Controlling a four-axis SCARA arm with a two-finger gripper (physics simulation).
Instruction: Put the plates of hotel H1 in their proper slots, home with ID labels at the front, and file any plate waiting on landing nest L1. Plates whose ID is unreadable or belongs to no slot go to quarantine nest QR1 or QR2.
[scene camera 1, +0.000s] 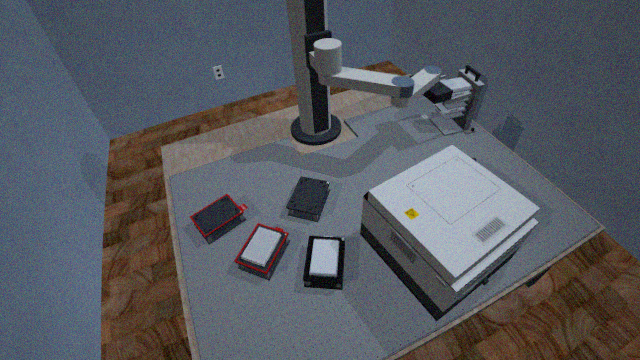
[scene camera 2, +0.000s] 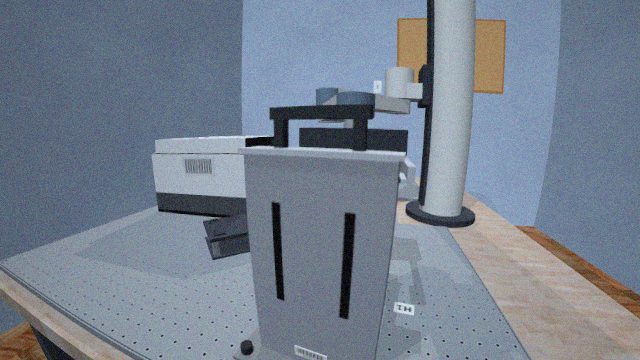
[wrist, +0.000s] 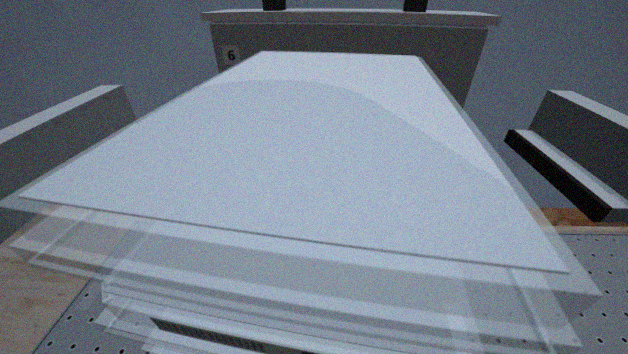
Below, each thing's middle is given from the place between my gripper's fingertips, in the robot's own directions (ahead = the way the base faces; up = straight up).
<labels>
Now: the hotel back panel (scene camera 2: 314, 192) 10 mm ahead of my hand, 70 mm to the left of it and 100 mm below it. From my hand the other things lie so: white plate (scene camera 1: 263, 243) 290 mm ahead, 1020 mm to the right, 170 mm below.
</labels>
